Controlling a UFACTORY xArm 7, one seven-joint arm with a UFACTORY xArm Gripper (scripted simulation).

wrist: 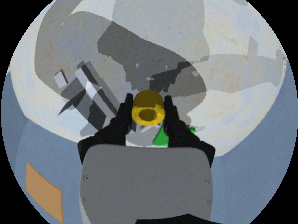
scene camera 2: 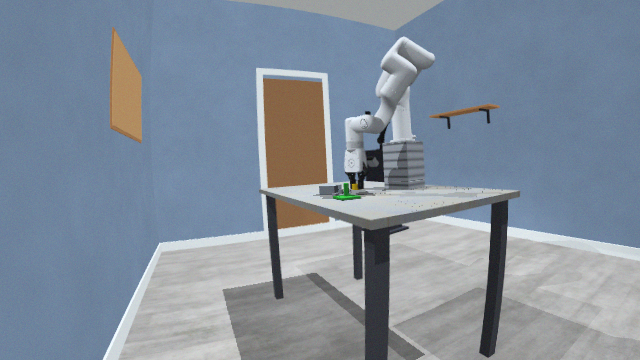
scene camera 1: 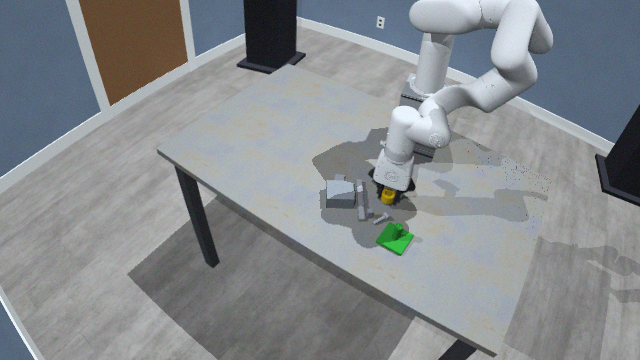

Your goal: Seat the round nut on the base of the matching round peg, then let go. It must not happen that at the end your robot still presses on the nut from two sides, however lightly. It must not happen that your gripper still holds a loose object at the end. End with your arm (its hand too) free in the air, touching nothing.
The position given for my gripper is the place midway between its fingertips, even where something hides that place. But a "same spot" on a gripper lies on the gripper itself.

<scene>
My gripper shows in the wrist view, in scene camera 2 and in scene camera 1 (387,198). The same spot on my gripper: (wrist: 120,126) is (scene camera 2: 354,176).
</scene>
